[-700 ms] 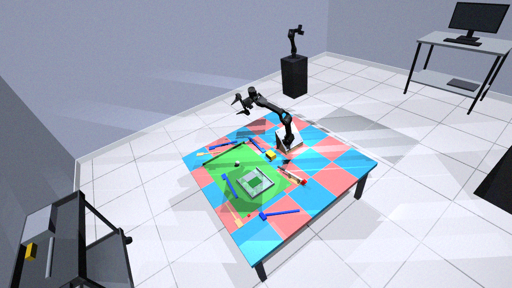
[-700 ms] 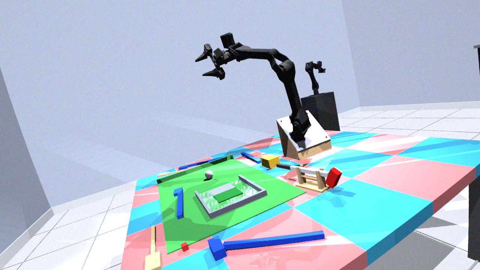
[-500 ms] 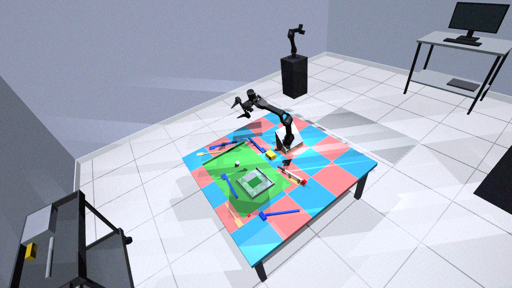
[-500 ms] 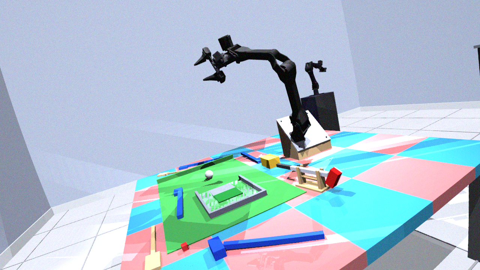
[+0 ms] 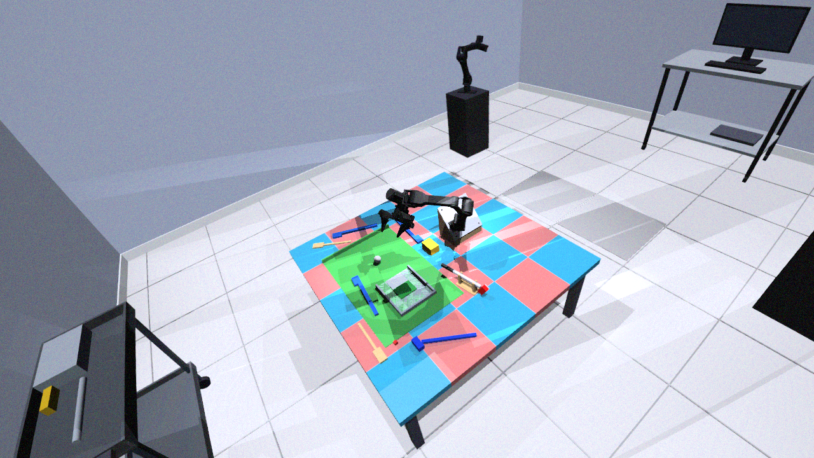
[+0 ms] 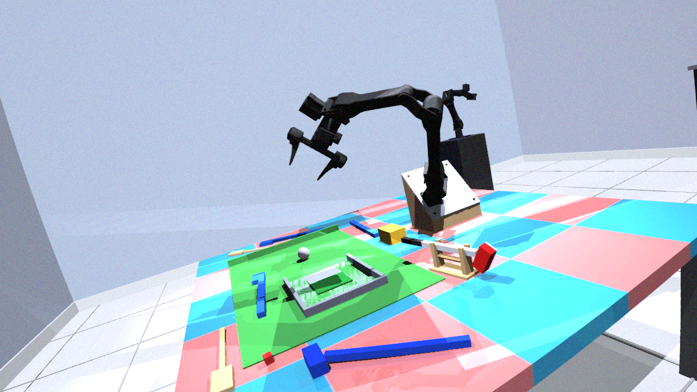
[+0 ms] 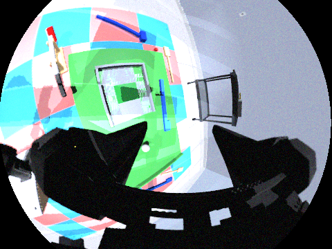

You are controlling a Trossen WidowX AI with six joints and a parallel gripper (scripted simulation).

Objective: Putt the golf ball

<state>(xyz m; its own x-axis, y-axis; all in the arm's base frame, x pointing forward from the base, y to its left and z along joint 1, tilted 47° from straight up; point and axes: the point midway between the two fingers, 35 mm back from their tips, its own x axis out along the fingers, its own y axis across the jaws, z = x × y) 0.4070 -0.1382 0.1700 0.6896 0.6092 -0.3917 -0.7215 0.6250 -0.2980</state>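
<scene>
The wooden rack lies 29 cm to the left of my gripper tip, 28 cm below it and 24 cm behind it. The rest, counted from my gripper tip: yellow block: 29 cm below, 26 cm behind, 6 cm to the right; white golf ball: 28 cm below, 18 cm to the right, 4 cm ahead; red cube: 34 cm to the left, 30 cm below, 23 cm ahead.
</scene>
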